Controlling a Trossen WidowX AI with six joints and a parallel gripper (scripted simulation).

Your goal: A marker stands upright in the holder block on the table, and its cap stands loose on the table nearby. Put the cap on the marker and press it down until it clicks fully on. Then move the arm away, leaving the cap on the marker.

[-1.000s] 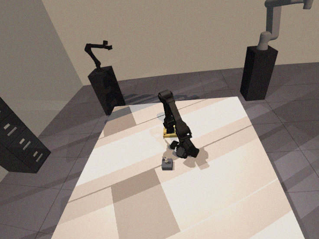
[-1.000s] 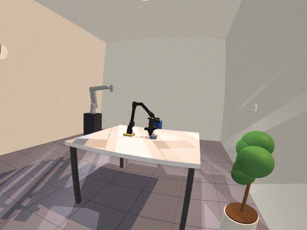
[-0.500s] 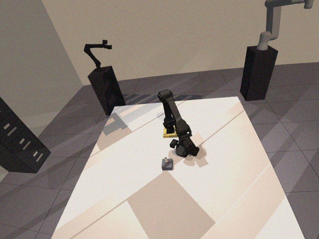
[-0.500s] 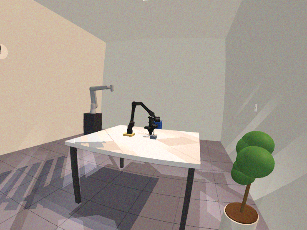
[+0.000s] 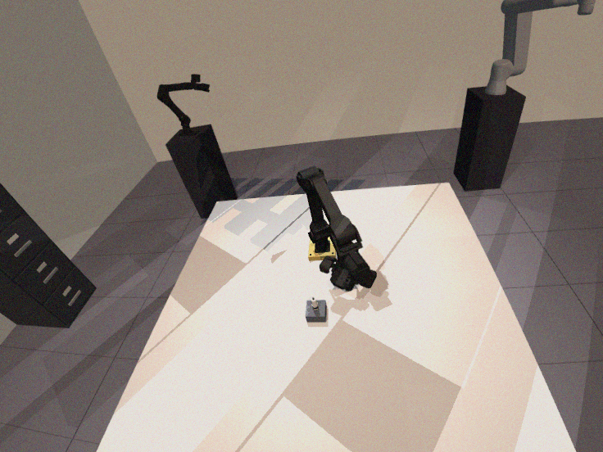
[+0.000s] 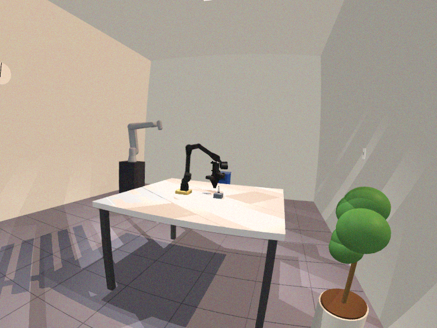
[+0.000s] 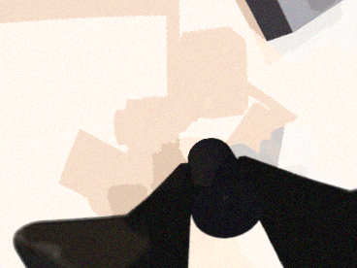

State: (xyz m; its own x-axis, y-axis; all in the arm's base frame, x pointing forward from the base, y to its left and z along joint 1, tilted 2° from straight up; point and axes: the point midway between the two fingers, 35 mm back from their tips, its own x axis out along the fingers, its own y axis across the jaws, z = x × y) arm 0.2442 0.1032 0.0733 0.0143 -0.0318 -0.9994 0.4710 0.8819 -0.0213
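Right now the holder block is 120 mm to the right of my gripper tip, 60 mm ahead of it and 50 mm below it. From my gripper tip the other things lie so: marker cap: 10 mm above.
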